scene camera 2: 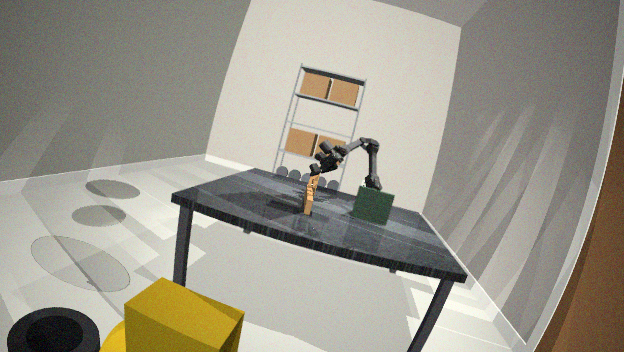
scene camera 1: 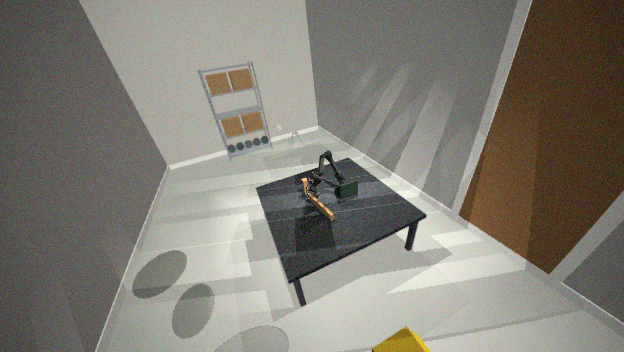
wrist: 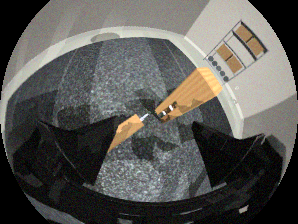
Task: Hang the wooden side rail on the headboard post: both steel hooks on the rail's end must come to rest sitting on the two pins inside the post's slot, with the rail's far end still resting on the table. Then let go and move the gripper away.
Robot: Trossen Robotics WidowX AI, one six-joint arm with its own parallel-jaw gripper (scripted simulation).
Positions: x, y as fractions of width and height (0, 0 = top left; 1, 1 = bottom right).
Note:
The gripper (wrist: 0.53, 0.55) is open, with nothing in its grasp. Further things: a wooden post (wrist: 0.68, 0.38).

